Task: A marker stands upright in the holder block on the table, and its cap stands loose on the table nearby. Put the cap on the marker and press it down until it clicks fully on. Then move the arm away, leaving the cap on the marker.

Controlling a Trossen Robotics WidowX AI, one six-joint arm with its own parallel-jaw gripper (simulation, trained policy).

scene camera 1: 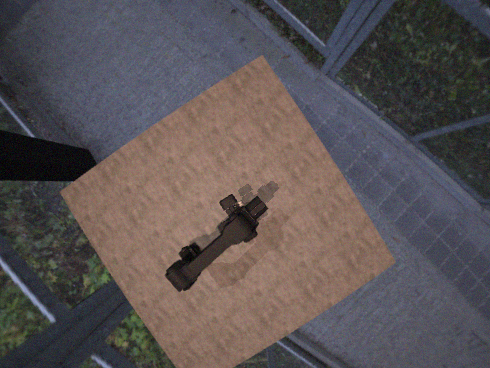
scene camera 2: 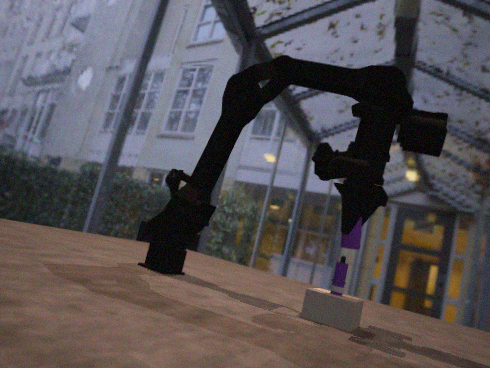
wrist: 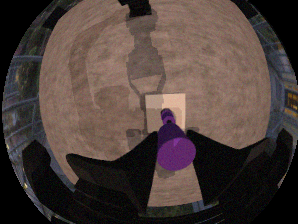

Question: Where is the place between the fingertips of my gripper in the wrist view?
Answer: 172, 134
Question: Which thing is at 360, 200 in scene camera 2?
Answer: My gripper.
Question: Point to a purple cap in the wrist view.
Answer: At 175, 151
